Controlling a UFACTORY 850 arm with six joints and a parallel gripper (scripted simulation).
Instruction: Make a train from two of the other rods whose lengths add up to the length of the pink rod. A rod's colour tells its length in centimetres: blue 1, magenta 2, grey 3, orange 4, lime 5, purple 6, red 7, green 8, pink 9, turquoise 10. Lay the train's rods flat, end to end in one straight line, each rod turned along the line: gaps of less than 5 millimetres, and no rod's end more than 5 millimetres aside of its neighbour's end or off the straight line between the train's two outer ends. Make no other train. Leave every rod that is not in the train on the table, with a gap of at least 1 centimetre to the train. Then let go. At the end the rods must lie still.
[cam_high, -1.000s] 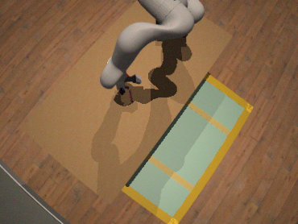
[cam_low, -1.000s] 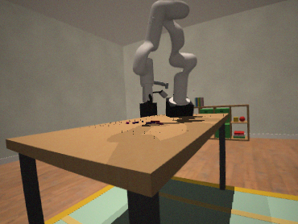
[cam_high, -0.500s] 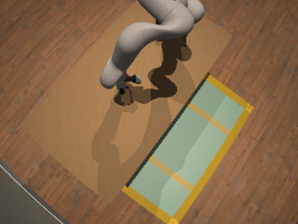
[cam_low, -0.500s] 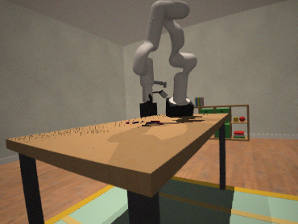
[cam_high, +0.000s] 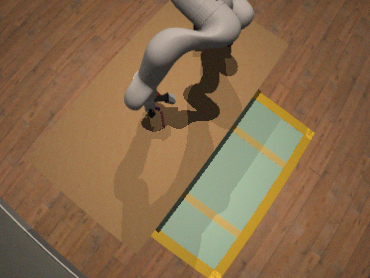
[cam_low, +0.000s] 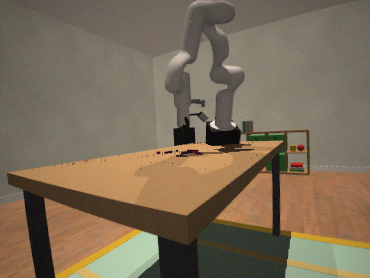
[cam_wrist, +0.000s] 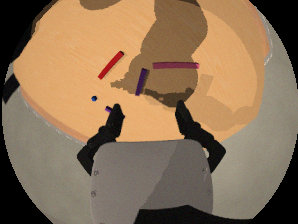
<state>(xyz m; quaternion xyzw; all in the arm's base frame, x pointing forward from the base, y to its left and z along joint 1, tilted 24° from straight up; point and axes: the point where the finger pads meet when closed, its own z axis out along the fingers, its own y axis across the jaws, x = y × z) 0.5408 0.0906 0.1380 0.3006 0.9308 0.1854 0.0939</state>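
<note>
Right now the magenta rod is 16 cm to the right of my hand, 8 cm below it and 4 cm ahead of it. The rest, counted from my hand: red rod: 9 cm behind, 8 cm below, 3 cm to the right; then tiny blue rod: 13 cm to the right, 8 cm below, 6 cm behind; then pink rod: 8 cm below, 7 cm to the left, 1 cm behind.
</note>
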